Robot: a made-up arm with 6 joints. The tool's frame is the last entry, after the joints. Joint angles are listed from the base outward.
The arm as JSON. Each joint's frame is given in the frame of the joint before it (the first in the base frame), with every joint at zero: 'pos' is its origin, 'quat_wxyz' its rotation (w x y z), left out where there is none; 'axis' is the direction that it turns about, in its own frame. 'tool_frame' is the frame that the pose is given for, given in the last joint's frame.
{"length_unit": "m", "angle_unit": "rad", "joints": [
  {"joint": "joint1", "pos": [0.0, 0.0, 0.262], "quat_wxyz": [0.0, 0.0, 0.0, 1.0], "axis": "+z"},
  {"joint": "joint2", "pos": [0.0, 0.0, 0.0], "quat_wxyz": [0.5, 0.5, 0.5, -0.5], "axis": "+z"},
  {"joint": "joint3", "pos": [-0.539, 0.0, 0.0], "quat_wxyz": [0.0, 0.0, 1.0, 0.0], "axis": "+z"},
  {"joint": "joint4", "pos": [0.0, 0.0, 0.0], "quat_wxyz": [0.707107, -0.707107, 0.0, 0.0], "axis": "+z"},
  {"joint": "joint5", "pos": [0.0, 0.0, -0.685], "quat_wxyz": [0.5, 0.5, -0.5, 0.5], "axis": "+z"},
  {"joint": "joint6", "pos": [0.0, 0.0, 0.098], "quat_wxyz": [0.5, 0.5, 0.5, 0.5], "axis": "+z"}
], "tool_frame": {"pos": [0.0, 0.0, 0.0], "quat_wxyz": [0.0, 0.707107, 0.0, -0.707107]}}
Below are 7 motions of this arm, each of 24 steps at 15 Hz.
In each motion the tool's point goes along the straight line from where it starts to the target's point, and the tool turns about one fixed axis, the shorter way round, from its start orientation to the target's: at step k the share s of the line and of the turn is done. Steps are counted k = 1, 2, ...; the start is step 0. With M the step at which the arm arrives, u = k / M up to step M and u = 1 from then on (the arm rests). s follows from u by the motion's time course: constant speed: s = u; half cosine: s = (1 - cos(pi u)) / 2; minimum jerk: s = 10 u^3 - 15 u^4 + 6 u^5.
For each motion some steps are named. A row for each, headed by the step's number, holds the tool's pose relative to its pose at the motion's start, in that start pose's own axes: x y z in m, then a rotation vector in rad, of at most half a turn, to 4 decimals.
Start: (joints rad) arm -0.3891 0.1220 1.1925 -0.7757 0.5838 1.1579
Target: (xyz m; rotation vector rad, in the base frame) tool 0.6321 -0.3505 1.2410 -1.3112 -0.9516 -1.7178
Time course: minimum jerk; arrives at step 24
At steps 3, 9, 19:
3: -0.0015 0.0012 -0.0043 -0.0177 -0.0045 -0.0009
9: -0.0259 0.0203 -0.0732 -0.3029 -0.0769 -0.0146
19: -0.0881 0.0690 -0.2487 -1.0297 -0.2614 -0.0495

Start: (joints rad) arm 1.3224 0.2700 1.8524 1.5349 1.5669 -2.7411
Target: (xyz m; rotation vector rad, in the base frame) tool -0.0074 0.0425 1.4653 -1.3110 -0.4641 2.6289
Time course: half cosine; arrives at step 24
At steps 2, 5, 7, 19, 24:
2: 0.0004 0.0000 0.0000 -0.0006 0.0144 0.0034
5: 0.0022 -0.0002 -0.0001 -0.0034 0.0876 0.0206
7: 0.0041 -0.0004 -0.0002 -0.0065 0.1659 0.0390
19: 0.0189 -0.0018 -0.0009 -0.0297 0.7605 0.1789
24: 0.0211 -0.0020 -0.0010 -0.0332 0.8481 0.1995

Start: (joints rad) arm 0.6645 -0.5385 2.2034 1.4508 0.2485 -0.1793
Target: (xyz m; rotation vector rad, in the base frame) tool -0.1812 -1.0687 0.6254 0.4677 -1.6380 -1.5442
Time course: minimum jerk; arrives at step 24
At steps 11, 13, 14, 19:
11: -0.1697 -0.1635 -0.2316 -0.1339 0.1920 -0.0502
13: -0.2322 -0.2237 -0.3169 -0.1832 0.2627 -0.0686
14: -0.2626 -0.2529 -0.3584 -0.2072 0.2971 -0.0776
19: -0.3759 -0.3621 -0.5131 -0.2966 0.4253 -0.1111

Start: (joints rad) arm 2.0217 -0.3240 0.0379 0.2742 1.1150 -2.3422
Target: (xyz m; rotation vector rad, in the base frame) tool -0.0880 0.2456 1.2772 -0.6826 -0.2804 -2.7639
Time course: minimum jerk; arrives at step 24
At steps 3, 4, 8, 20, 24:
3: 0.0036 0.0028 -0.0023 -0.0114 0.0121 -0.0056
4: 0.0079 0.0061 -0.0052 -0.0252 0.0267 -0.0124
8: 0.0469 0.0360 -0.0306 -0.1489 0.1577 -0.0732
20: 0.2155 0.1656 -0.1406 -0.6844 0.7250 -0.3365
24: 0.2234 0.1717 -0.1458 -0.7096 0.7516 -0.3489

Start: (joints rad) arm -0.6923 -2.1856 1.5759 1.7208 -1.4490 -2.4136
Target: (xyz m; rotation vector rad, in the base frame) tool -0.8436 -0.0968 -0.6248 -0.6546 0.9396 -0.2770
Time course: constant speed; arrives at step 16
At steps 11, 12, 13, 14, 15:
11: 0.4334 -0.0444 0.2454 -0.0828 -0.8643 0.4883
12: 0.4728 -0.0484 0.2677 -0.0903 -0.9428 0.5327
13: 0.5122 -0.0525 0.2900 -0.0978 -1.0214 0.5771
14: 0.5516 -0.0565 0.3123 -0.1054 -1.1000 0.6215
15: 0.5910 -0.0606 0.3346 -0.1129 -1.1786 0.6659

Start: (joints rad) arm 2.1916 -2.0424 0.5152 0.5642 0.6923 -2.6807
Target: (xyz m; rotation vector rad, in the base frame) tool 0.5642 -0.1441 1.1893 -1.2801 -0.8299 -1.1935
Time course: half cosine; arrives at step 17
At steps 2, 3, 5, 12, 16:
2: -0.0242 -0.0209 0.0183 0.0101 -0.0386 -0.0245
3: -0.0538 -0.0464 0.0405 0.0224 -0.0855 -0.0543
5: -0.1426 -0.1230 0.1074 0.0594 -0.2268 -0.1440
12: -0.5753 -0.4963 0.4333 0.2395 -0.9149 -0.5810
16: -0.7118 -0.6140 0.5361 0.2963 -1.1320 -0.7189

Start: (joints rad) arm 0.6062 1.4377 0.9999 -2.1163 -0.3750 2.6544
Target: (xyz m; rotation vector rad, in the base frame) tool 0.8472 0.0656 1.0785 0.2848 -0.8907 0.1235
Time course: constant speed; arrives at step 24
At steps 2, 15, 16, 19, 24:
2: -0.0628 -0.0587 0.0618 0.0242 -0.0811 -0.0834
15: -0.4708 -0.4401 0.4637 0.1818 -0.6082 -0.6257
16: -0.5021 -0.4694 0.4946 0.1940 -0.6487 -0.6674
19: -0.5963 -0.5574 0.5873 0.2303 -0.7703 -0.7925
24: -0.7532 -0.7041 0.7419 0.2909 -0.9731 -1.0011

